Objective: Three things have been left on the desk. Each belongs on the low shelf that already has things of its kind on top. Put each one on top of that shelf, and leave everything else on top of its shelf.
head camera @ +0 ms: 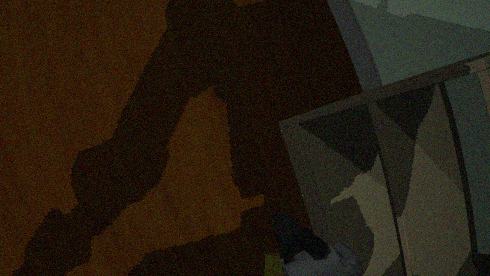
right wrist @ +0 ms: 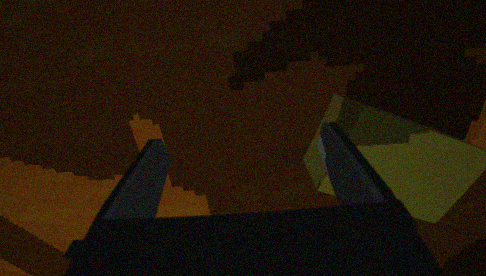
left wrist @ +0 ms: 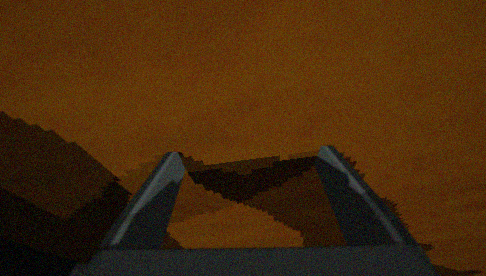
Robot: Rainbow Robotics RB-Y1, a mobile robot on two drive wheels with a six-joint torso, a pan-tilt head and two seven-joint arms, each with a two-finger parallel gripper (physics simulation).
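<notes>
A yellow-green box-like thing lies on the dark orange-brown surface. Its kind is not clear. In the right wrist view it is at the right, partly behind the right-hand finger. My right gripper is open and empty; the box is not between its fingers. In the head view this gripper is dark and small at the bottom edge, beside the box. My left gripper is open and empty over the same surface. The things on top of the shelves cannot be made out.
A grey-brown shelf unit with upright dividers stands tilted in the picture at the right of the head view, close to my right arm. Behind it are a curved blue-grey band and a pale green surface. Wide dark shadows cross the orange-brown surface.
</notes>
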